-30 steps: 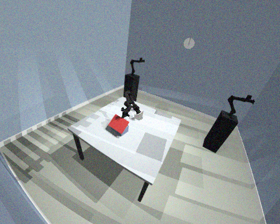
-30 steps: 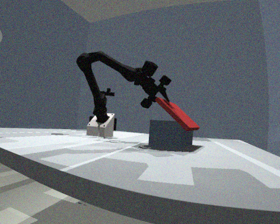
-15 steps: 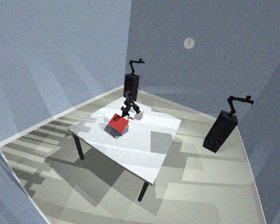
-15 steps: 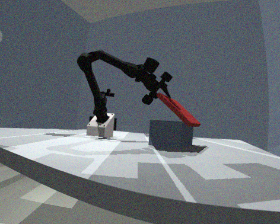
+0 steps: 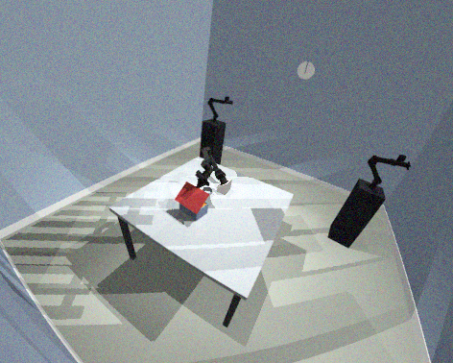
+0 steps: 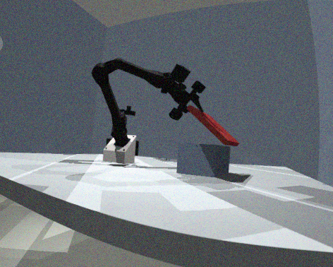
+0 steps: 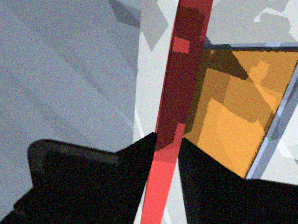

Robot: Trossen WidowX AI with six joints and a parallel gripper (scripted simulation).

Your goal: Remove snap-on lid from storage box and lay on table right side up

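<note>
The red lid is 70 mm ahead of my gripper tip and 50 mm below it. Also, from my gripper tip: blue-grey storage box 30 mm ahead, 170 mm below.
</note>
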